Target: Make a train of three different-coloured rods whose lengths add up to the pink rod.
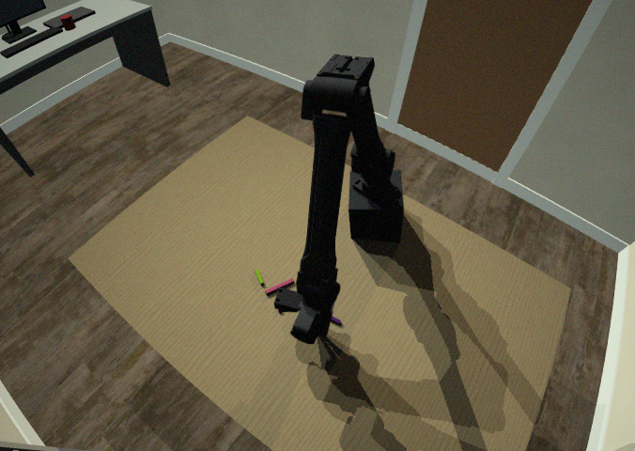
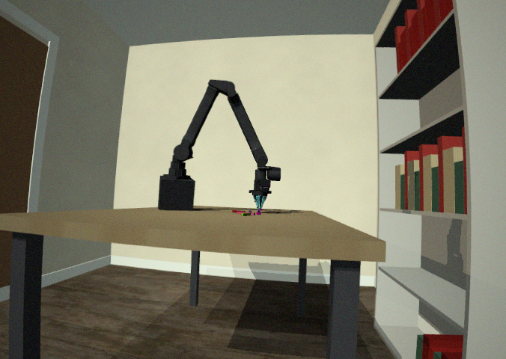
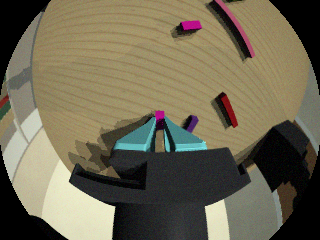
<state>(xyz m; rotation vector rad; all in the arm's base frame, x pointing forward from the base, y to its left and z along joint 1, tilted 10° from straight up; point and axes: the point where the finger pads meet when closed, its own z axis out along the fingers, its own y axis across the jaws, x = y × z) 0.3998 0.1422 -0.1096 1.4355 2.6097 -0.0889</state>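
The blue rod is 1 cm behind my hand, 1 cm to the left of it and 2 cm below it. Also, from my hand: red rod: 8 cm behind, 6 cm to the right, 2 cm below; then pink rod: 1 cm behind, 16 cm to the right, 2 cm below; then purple rod: 5 cm behind, 2 cm below.
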